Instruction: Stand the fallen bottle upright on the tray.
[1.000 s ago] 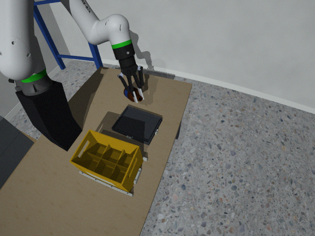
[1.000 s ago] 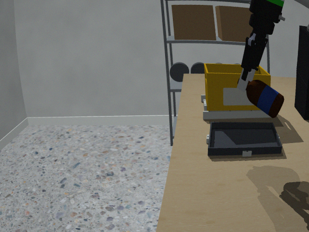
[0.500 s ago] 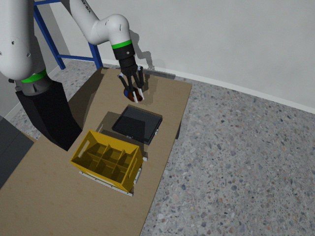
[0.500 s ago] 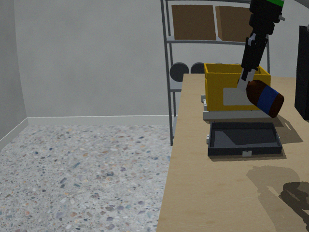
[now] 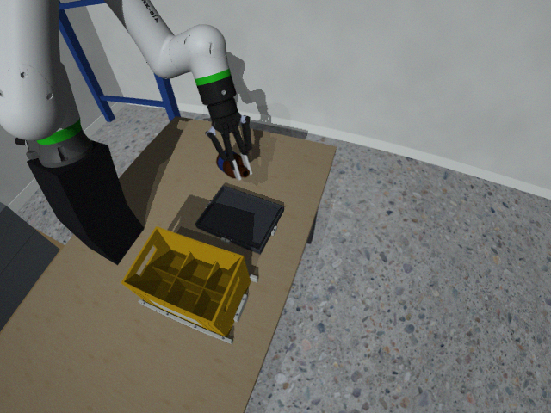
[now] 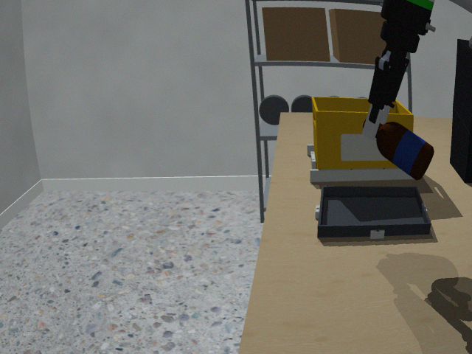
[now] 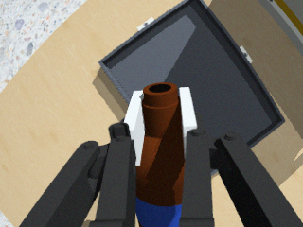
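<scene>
Right now my hand is 30 mm past the brown bottle, 30 mm to the right of it and 40 mm above it. The rest, counted from my hand: dark grey tray 20 mm behind, 40 mm to the right, 210 mm below; yellow crate 70 mm behind, 330 mm to the right, 140 mm below.
</scene>
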